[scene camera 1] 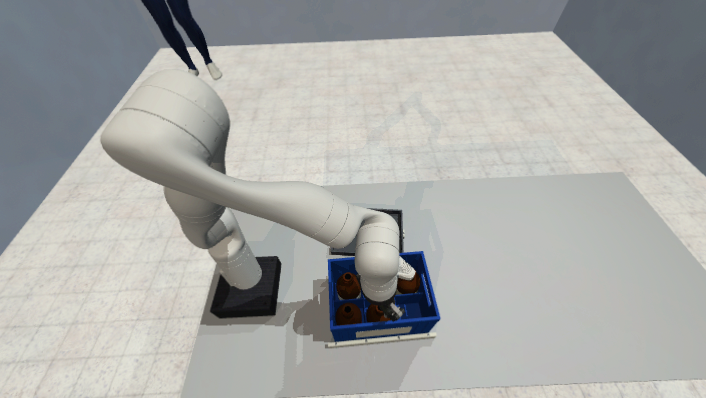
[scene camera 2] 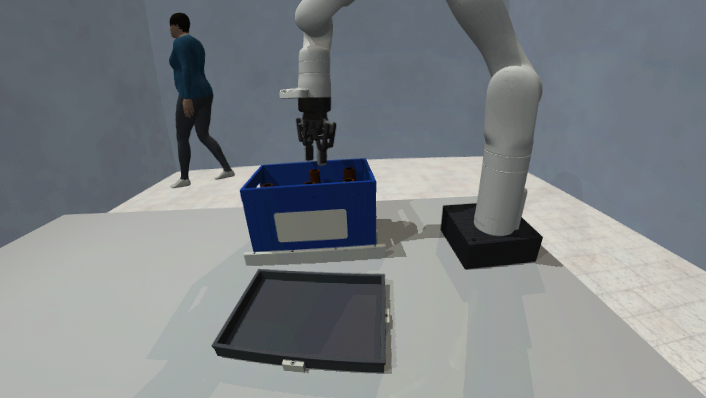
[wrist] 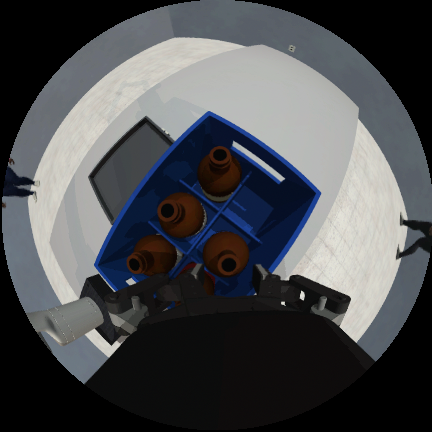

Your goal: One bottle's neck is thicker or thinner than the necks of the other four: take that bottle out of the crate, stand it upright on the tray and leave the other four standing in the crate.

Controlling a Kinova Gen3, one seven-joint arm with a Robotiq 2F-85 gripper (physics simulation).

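Frame: origin at the arm's base, x left, y back, z up, level; millimetres.
Seen in the pictures: gripper, fingertip midpoint: (scene camera 2: pixel 315 162) (wrist: pixel 228 272); arm's base at its link origin: (scene camera 1: pixel 247 275) (scene camera 2: pixel 494 224) (wrist: pixel 92 310).
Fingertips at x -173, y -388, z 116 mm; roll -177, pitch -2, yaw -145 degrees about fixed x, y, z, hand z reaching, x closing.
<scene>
Offsets run from my fingertips to a thing's middle. "spot": to the spot under its first point.
A blue crate @[dz -95, dx +50, dy -10 mm] (scene camera 1: pixel 345 333) (scene camera 2: pixel 310 199) (wrist: pixel 295 210) holds five upright brown bottles. Named as in scene camera 1, the back row has a left bottle @[dz -97, dx +94, dy +73 mm] (scene camera 1: pixel 348 287) (wrist: pixel 156 254), a middle bottle @[dz -97, dx +96, dy -12 mm] (wrist: pixel 184 216) and a right bottle @[dz -97, dx +88, dy -104 mm] (scene camera 1: pixel 410 284) (wrist: pixel 220 177). The front row has a left bottle @[dz -97, dx +6, dy +82 mm] (scene camera 1: pixel 348 315) (scene camera 2: pixel 349 172), partly hidden in the wrist view, and a middle bottle @[dz -97, dx +1, dy -4 mm] (scene camera 1: pixel 375 314) (scene camera 2: pixel 314 176) (wrist: pixel 225 249). I cannot tell which neck differs. My gripper (scene camera 2: pixel 315 160) (wrist: pixel 228 272) is open and empty, above the front-middle bottle. The dark tray (scene camera 1: pixel 401 222) (scene camera 2: pixel 250 354) (wrist: pixel 100 196) is empty.
The crate's front-right compartment @[spot: dz -174, dx +5, dy -107 mm] (wrist: pixel 250 207) has no bottle. A pale strip (scene camera 1: pixel 380 341) (scene camera 2: pixel 315 254) runs along the crate's foot. The tray stands behind the crate in scene camera 1. The robot's black base (scene camera 1: pixel 247 305) (scene camera 2: pixel 490 250) is to the left there. A person (scene camera 2: pixel 190 75) stands beyond the table.
</scene>
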